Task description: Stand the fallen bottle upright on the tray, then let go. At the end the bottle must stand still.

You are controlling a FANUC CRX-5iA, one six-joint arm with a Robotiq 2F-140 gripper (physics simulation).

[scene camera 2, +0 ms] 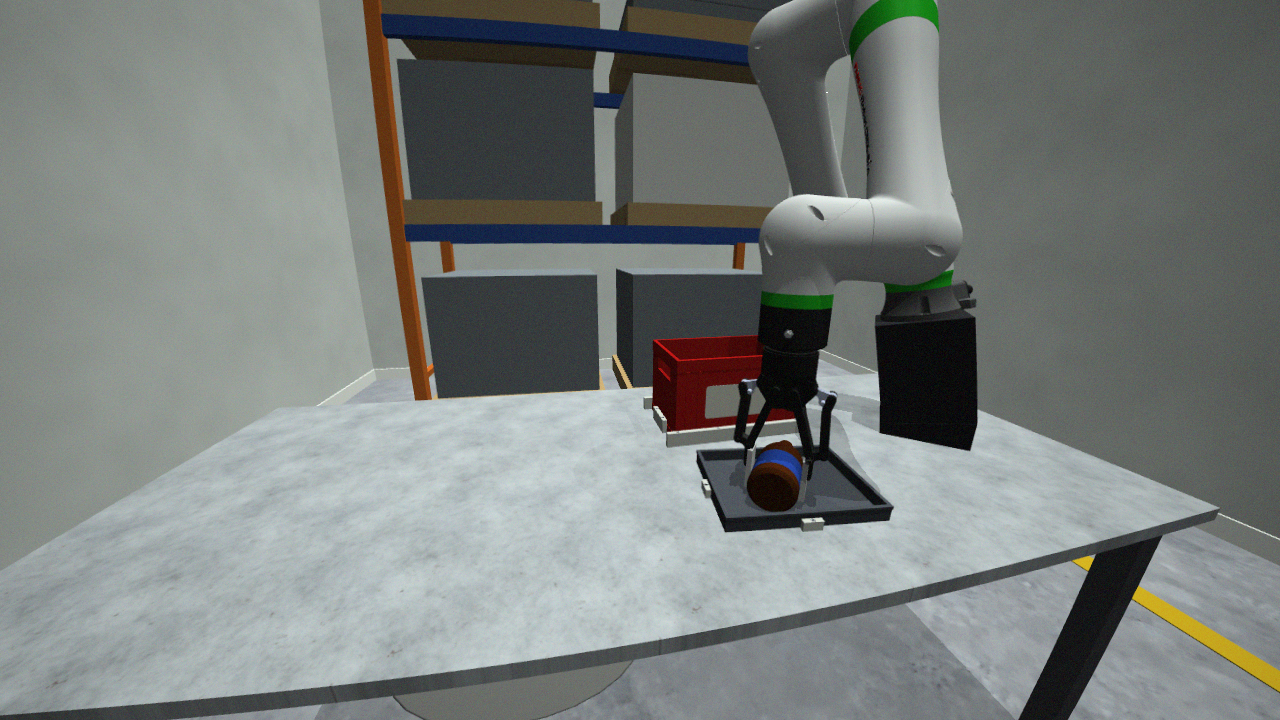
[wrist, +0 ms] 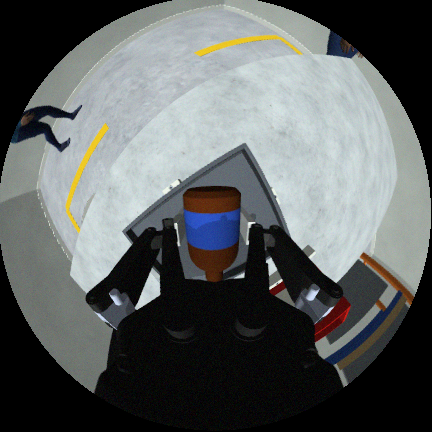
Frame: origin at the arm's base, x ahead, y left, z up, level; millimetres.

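Seen in the pictures: gripper, fingertip midpoint: point(scene camera 2: 774, 489); arm's base at its link origin: point(scene camera 2: 919, 315).
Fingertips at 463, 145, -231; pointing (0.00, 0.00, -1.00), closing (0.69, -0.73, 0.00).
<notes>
Offsets run from my fingertips to a thing's middle, as dx, dy, dz. Level surfaces: height alone.
A brown bottle {-25, -24, +22} point(scene camera 2: 776, 477) point(wrist: 212, 228) with a blue band lies on its side in the dark grey tray {-36, -22, -7} point(scene camera 2: 760, 519) point(wrist: 230, 159). In the scene view its base faces the camera; in the wrist view its neck points toward the gripper body. My gripper point(scene camera 2: 776, 474) point(wrist: 211, 214) points down from above and is shut on the bottle, with one light finger pad on each side of it, around the blue band. Whether the bottle touches the tray floor is hard to tell.
A red crate {-75, -301, +68} point(scene camera 2: 673, 394) point(wrist: 332, 322) stands behind the tray on the table {dz -20} point(scene camera 2: 402, 537) point(wrist: 320, 135), with white stop blocks beside it. Small white blocks sit at the tray's sides. The black robot base point(scene camera 2: 927, 380) stands at the right. A rack point(scene camera 2: 391, 179) with large boxes stands behind.
</notes>
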